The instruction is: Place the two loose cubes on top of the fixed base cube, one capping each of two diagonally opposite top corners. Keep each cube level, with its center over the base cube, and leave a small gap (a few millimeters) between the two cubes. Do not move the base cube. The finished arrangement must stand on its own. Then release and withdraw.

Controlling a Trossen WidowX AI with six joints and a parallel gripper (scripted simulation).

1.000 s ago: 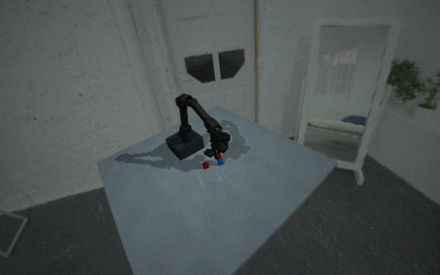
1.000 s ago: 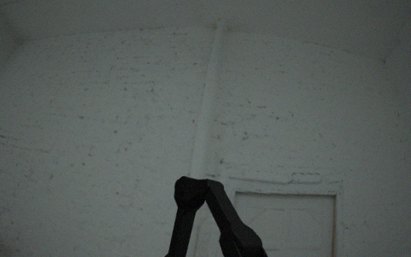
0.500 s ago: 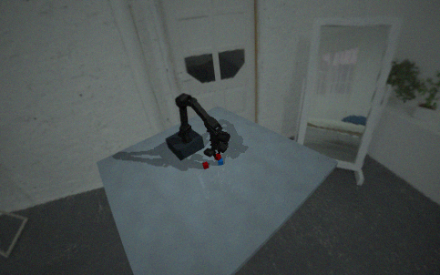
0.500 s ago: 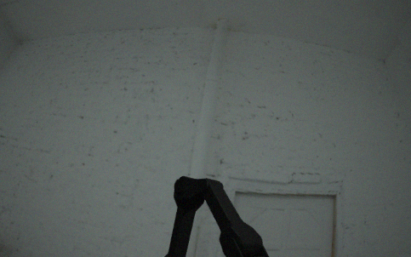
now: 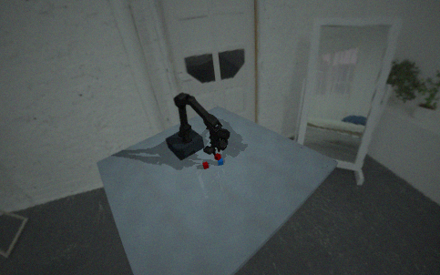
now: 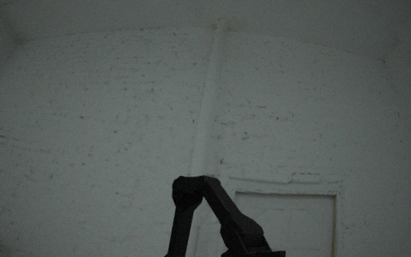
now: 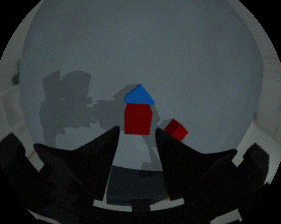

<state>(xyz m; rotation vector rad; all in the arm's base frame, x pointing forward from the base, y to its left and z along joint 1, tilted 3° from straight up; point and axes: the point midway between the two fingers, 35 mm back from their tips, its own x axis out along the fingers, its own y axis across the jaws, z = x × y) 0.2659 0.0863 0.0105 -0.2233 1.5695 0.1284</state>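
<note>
The blue cube lies 2 cm ahead of my gripper tip and 6 cm below it.
</note>
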